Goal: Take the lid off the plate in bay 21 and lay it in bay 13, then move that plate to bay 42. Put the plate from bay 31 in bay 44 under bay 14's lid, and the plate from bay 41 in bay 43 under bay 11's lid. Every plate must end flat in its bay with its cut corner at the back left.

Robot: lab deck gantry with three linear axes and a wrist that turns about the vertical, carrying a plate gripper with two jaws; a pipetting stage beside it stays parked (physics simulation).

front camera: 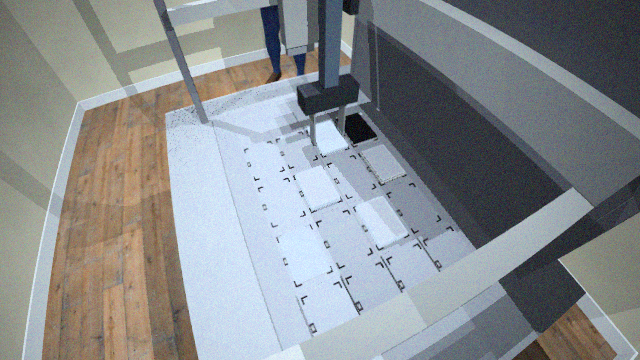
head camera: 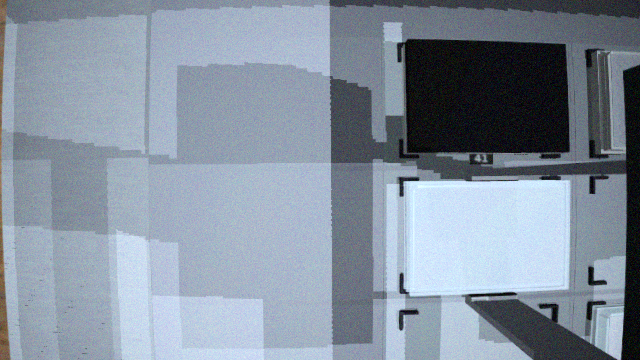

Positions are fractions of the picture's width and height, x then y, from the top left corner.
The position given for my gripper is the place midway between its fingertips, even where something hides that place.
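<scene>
Here is my gripper (head camera: 0.76, 0.66). I can also see a pale plate (front camera: 0.50, 0.53) and a pale lid (front camera: 0.48, 0.72), though in the head camera view the lid is out of frame.
</scene>
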